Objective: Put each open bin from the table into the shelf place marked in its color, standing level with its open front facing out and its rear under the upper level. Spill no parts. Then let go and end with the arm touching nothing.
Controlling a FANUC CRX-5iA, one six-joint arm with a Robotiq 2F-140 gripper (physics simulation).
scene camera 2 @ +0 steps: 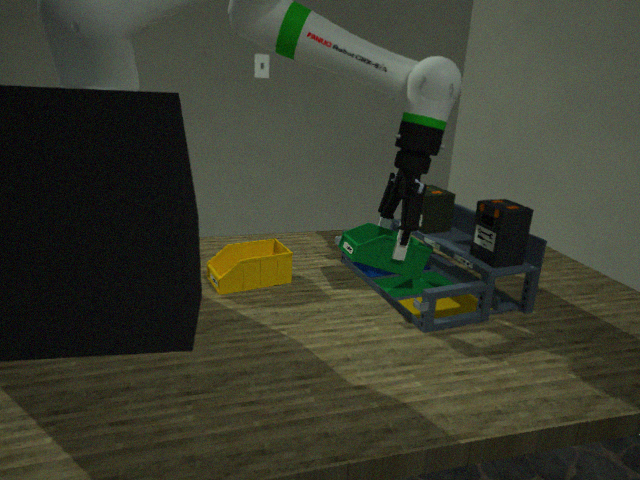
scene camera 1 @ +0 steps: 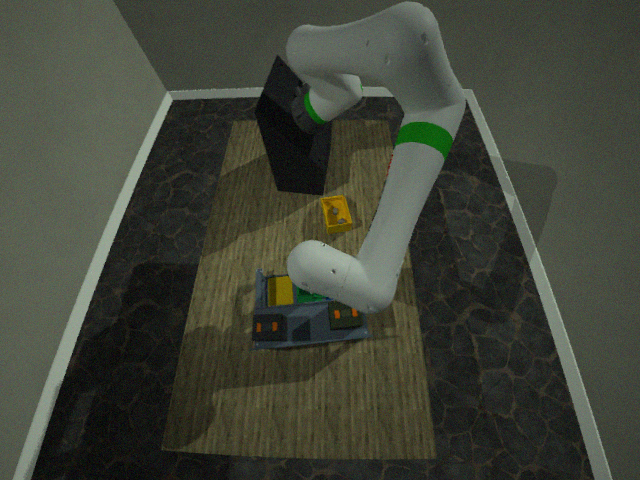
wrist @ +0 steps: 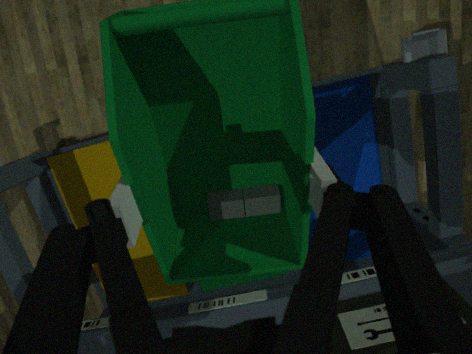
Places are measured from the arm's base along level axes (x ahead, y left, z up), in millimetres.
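Pixels of known places: gripper, fingertip midpoint: (scene camera 2: 387, 251) (wrist: 221, 160); arm's base, link origin: (scene camera 2: 88, 170) (scene camera 1: 304, 116).
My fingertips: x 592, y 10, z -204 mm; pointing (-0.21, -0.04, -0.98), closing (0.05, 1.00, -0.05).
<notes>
Ahead of a thing's pixels: the offset from my fingertips to its top centre. "spot": to the spot under its first point.
The green bin {spot: dx -44, dy -46, dz +24 mm} (scene camera 2: 379, 250) (wrist: 260, 100) holds grey block-shaped parts and is tilted, its rear lower than its open front. My gripper (scene camera 2: 391, 236) (wrist: 221, 160) is shut on it across its side walls, over the shelf's lower level. The green place (scene camera 2: 398, 286) shows beneath it; whether the bin touches the shelf (scene camera 1: 302, 315) (scene camera 2: 457, 321) (wrist: 442, 150) cannot be told. The blue place (scene camera 2: 369, 269) (wrist: 347, 150) and yellow place (scene camera 1: 280, 290) (scene camera 2: 444, 306) (wrist: 92, 167) lie on either side. The yellow bin (scene camera 1: 336, 214) (scene camera 2: 250, 266) stands level on the table with grey parts inside. The arm hides the gripper in scene camera 1.
Two dark boxes stand on the shelf's upper level: a black one {dx +188, dy -129, dz +138 mm} (scene camera 1: 269, 328) (scene camera 2: 501, 232) and an olive one {dx +155, dy +103, dz +113 mm} (scene camera 1: 345, 316) (scene camera 2: 438, 209). A tall black block (scene camera 1: 294, 149) (scene camera 2: 93, 222) stands on the table beyond the yellow bin, away from the shelf.
</notes>
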